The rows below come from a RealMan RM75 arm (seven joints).
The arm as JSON. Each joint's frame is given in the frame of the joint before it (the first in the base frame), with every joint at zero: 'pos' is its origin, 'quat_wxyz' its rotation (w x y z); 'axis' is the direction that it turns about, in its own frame. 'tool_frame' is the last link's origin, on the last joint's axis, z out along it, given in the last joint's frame.
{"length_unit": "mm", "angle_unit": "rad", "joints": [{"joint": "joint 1", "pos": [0.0, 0.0, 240.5], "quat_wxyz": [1.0, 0.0, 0.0, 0.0], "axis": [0.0, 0.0, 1.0]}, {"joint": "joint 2", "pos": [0.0, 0.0, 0.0], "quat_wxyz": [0.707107, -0.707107, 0.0, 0.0], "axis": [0.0, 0.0, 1.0]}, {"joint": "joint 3", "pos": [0.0, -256.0, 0.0], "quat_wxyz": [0.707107, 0.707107, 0.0, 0.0], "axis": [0.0, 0.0, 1.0]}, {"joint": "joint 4", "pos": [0.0, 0.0, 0.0], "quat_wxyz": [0.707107, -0.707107, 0.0, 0.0], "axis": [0.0, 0.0, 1.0]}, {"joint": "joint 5", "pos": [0.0, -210.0, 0.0], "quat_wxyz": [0.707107, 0.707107, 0.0, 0.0], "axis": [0.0, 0.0, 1.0]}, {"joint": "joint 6", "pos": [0.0, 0.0, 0.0], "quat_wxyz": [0.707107, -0.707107, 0.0, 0.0], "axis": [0.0, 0.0, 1.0]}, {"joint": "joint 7", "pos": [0.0, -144.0, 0.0], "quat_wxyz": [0.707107, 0.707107, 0.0, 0.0], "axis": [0.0, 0.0, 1.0]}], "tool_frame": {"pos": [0.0, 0.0, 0.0], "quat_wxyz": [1.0, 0.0, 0.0, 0.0]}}
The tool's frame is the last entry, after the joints.
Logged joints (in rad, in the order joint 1, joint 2, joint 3, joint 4, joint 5, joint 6, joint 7), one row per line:
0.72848, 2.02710, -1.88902, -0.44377, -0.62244, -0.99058, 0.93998
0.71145, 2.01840, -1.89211, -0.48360, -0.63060, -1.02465, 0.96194
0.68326, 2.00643, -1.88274, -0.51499, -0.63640, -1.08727, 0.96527
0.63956, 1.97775, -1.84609, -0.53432, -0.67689, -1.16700, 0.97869
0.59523, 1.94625, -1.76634, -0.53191, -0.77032, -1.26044, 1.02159
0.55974, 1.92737, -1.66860, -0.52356, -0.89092, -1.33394, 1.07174
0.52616, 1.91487, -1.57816, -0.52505, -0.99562, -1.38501, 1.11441
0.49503, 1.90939, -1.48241, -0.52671, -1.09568, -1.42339, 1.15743
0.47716, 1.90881, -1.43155, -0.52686, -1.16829, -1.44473, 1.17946
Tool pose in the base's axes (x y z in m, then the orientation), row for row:
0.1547, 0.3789, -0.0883, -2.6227, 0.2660, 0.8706
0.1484, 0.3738, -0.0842, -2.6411, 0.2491, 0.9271
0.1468, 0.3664, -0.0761, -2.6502, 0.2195, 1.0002
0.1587, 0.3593, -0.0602, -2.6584, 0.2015, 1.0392
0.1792, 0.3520, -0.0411, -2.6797, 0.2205, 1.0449
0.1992, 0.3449, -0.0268, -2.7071, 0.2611, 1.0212
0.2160, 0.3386, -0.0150, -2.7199, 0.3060, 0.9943
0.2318, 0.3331, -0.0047, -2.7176, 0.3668, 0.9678
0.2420, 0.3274, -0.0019, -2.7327, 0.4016, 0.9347
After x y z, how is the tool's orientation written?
As a rotation vector, in radians.
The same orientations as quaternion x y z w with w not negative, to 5 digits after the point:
-0.92899, 0.09422, 0.30838, 0.18168
-0.92697, 0.08743, 0.32539, 0.16496
-0.92229, 0.07639, 0.34808, 0.14966
-0.91995, 0.06973, 0.35962, 0.13964
-0.92129, 0.07581, 0.35924, 0.12812
-0.92535, 0.08925, 0.34907, 0.11799
-0.92787, 0.10439, 0.33920, 0.11451
-0.92816, 0.12528, 0.33054, 0.11653
-0.93121, 0.13685, 0.31851, 0.11260

